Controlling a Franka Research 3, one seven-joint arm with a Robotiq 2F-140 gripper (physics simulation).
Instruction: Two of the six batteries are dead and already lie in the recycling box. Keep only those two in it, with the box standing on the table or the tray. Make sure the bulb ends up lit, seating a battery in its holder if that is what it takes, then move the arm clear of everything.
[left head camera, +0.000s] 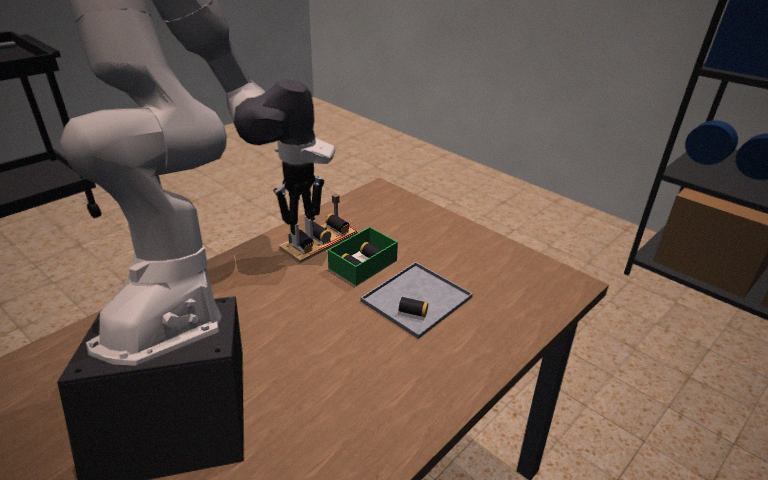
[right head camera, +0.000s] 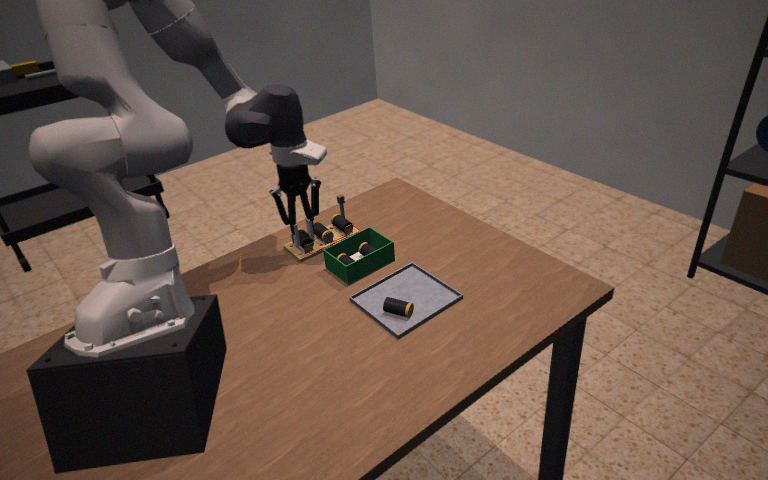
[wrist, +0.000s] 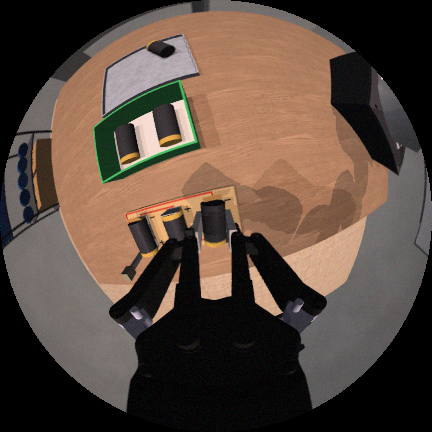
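My gripper (left head camera: 302, 234) (right head camera: 303, 232) (wrist: 213, 218) points down and is shut on a black battery (left head camera: 305, 242) (right head camera: 305, 241) (wrist: 214, 221), at or just above the near-end holder of the wooden board (left head camera: 289, 249) (right head camera: 292, 250) (wrist: 231, 193); its underside is hidden. The middle battery (left head camera: 321, 232) (right head camera: 322, 232) (wrist: 174, 227) and far battery (left head camera: 337, 223) (right head camera: 342, 224) (wrist: 143, 237) lie in their holders, yellow ends opposite ways. The green box (left head camera: 343, 271) (right head camera: 339, 271) (wrist: 105, 150) stands on the table with two batteries inside. No glow from a bulb shows.
The grey tray (left head camera: 433, 283) (right head camera: 421, 283) (wrist: 130, 80) bears one lying battery (left head camera: 411, 306) (right head camera: 397, 306) (wrist: 161, 48) beyond the box. A thin post with a small dark block (left head camera: 335, 199) (right head camera: 340, 199) (wrist: 129, 272) rises beside the far battery. A shelf rack (left head camera: 646, 219) stands off the table.
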